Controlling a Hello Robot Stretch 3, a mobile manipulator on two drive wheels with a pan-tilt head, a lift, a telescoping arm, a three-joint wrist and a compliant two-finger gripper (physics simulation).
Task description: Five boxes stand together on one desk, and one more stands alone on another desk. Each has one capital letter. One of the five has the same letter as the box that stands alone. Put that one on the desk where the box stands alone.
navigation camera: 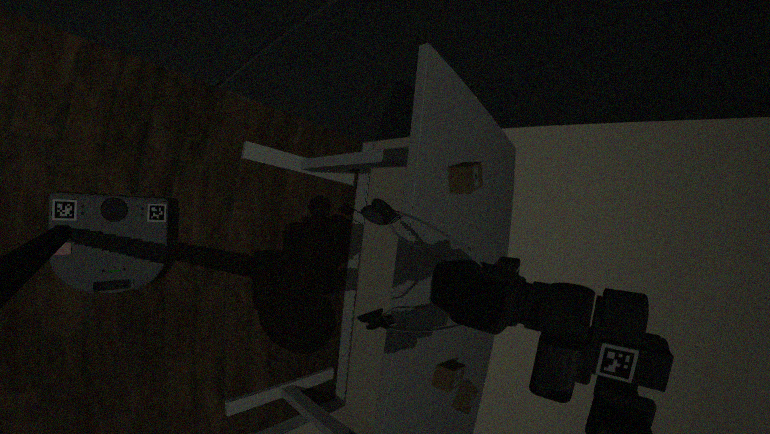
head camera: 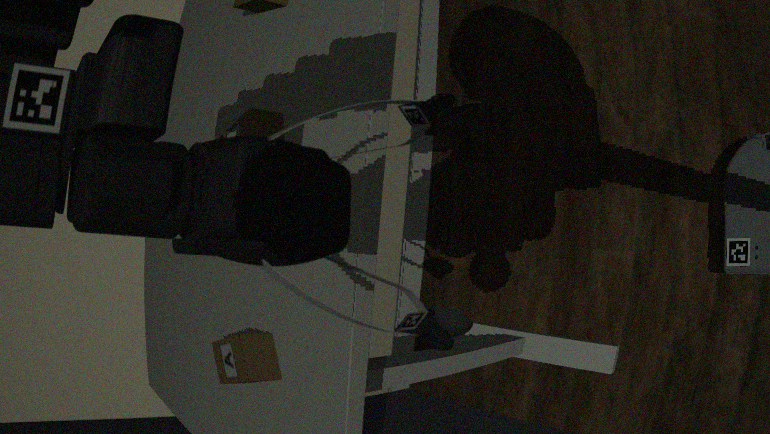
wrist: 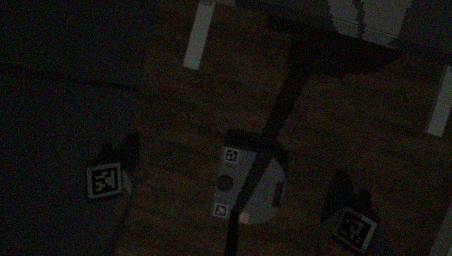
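Pixels of known places: gripper, fingertip midpoint: point(navigation camera: 363, 264) point(head camera: 463, 222) point(wrist: 232, 170); robot's base, link origin: point(navigation camera: 114, 208) point(wrist: 228, 173).
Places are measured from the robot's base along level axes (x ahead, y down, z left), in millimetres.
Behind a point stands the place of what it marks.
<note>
A brown box with the letter A point(head camera: 248, 357) @[x 136, y -993, z -584 mm] point(navigation camera: 464, 177) @[x 143, y -991, z -582 mm] stands on the grey desk point(head camera: 318, 388) @[x 157, y -951, z -499 mm] point(navigation camera: 447, 124) @[x 264, y -950, z -566 mm]. A second brown box point(head camera: 260, 122) @[x -141, y -986, z -583 mm] is partly hidden behind my gripper in the head view; its letter is hidden. A third box point(head camera: 261, 4) @[x -340, y -979, z -648 mm] is cut off by the head view's top edge. Two boxes, one point(navigation camera: 448, 374) @[x -346, y -990, z -617 mm] beside another point(navigation camera: 464, 396) @[x -533, y -979, z -810 mm], show low in the navigation view; their letters cannot be read. My gripper point(head camera: 439, 221) @[x -21, y -969, z -300 mm] point(navigation camera: 377, 265) @[x -21, y -969, z -300 mm] point(wrist: 232, 170) @[x -21, y -969, z -300 mm] is open wide and empty, above the desk, its fingertips over the long edge. The lone box does not show.
My wheeled base point(head camera: 746, 226) @[x -56, y -160, z -110 mm] point(navigation camera: 115, 272) @[x -195, y -159, z -4 mm] point(wrist: 270, 180) @[x -190, y -161, z -56 mm] stands on the wooden floor, away from the desk. White desk feet point(head camera: 566, 350) @[x 264, y -25, z -651 mm] point(navigation camera: 275, 153) @[x 290, y -25, z -648 mm] point(wrist: 200, 40) @[x 258, y -26, z -629 mm] reach out over the floor. A pale wall point(head camera: 70, 334) @[x 247, y -1157, z -1257 mm] point(navigation camera: 647, 204) @[x 153, y -1475, z -1250 mm] rises behind the desk. The picture is dark.
</note>
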